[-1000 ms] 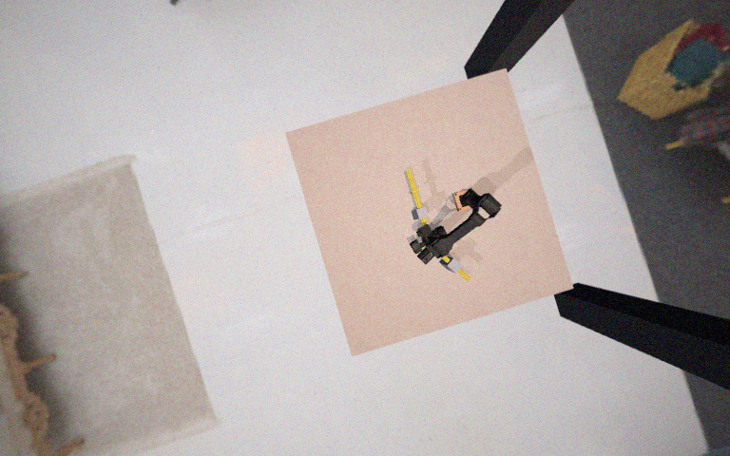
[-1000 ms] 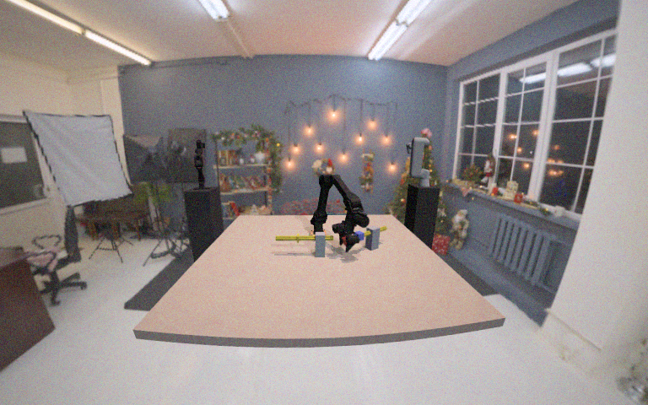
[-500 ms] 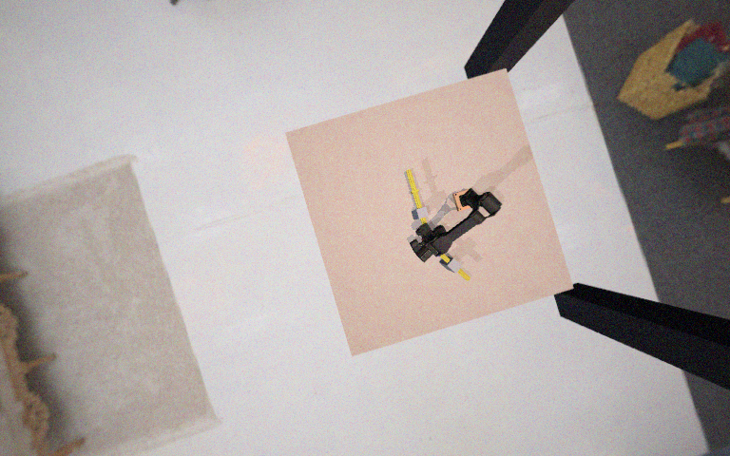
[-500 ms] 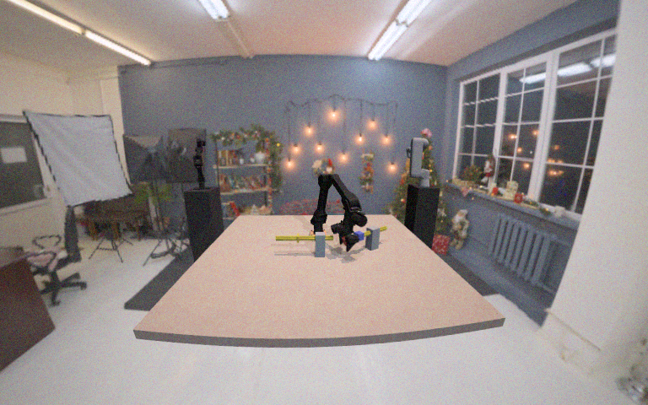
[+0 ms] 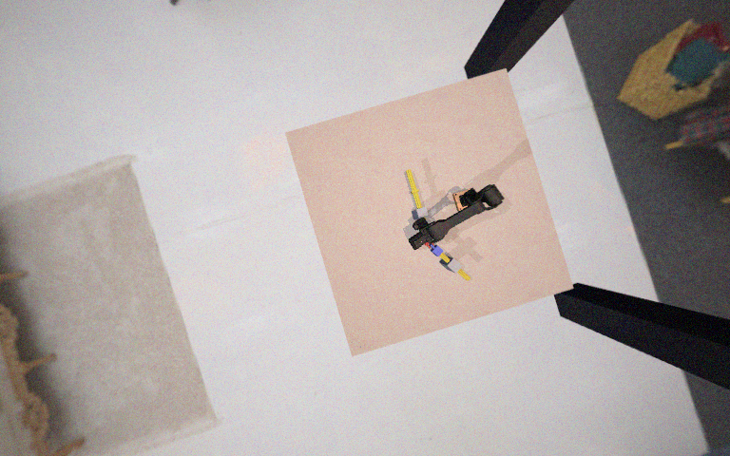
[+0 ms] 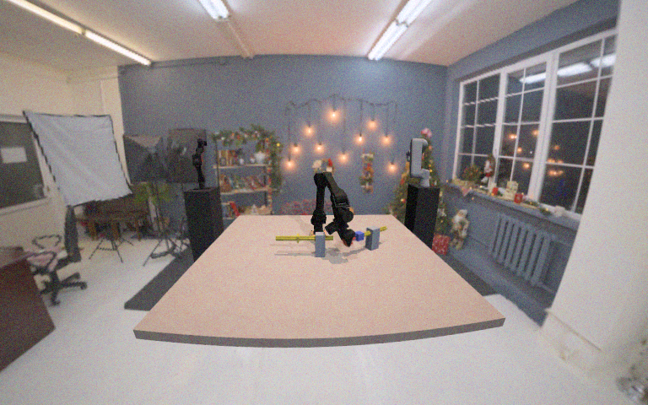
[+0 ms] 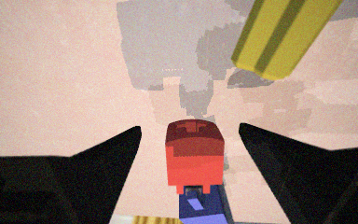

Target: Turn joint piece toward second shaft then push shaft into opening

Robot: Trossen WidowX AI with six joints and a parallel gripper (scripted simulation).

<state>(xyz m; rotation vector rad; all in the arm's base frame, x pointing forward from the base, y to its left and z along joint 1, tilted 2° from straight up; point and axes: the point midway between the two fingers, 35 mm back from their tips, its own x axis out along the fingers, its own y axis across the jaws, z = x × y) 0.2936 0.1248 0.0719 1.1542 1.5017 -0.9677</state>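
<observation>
The red joint piece is 10 mm to the left of my gripper tip and 20 mm above it.
</observation>
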